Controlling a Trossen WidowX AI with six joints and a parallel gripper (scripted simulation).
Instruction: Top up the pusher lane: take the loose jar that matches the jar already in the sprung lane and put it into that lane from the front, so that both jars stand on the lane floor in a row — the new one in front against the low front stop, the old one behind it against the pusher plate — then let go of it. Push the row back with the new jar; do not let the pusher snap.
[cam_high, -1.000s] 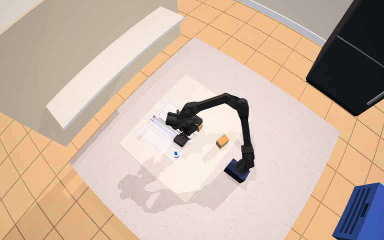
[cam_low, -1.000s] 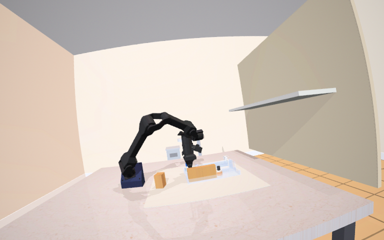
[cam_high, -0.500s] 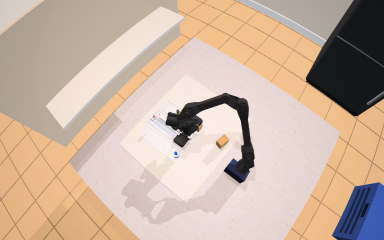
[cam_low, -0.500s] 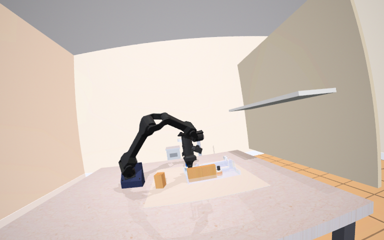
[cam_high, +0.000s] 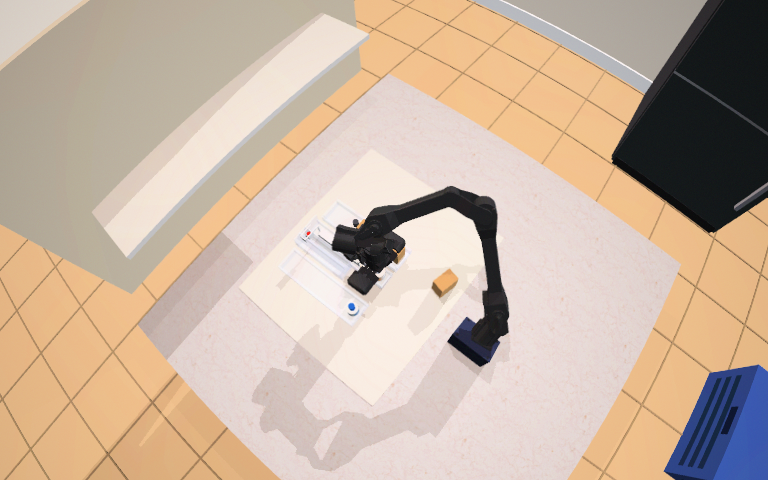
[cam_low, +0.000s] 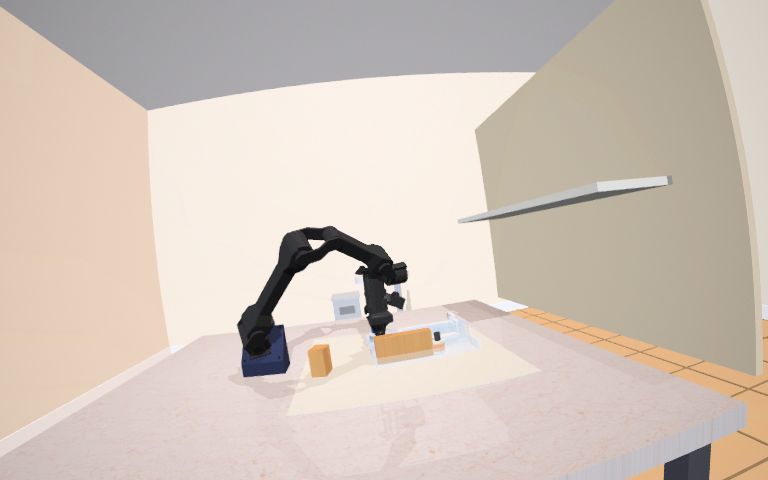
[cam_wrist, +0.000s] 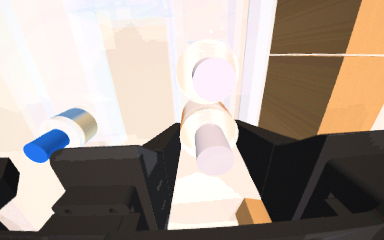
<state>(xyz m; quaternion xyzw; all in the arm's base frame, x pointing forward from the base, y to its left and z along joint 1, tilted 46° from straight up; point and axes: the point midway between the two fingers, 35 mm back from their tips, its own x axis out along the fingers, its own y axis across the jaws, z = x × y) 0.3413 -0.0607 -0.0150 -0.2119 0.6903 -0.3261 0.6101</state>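
Now: gripper tip 150 mm short of the clear lane rack, 20 mm above it and 10 mm to the right of it. From my gripper tip the other things lie so: red dot 230 mm ahead, 30 mm above, 10 mm to the left.
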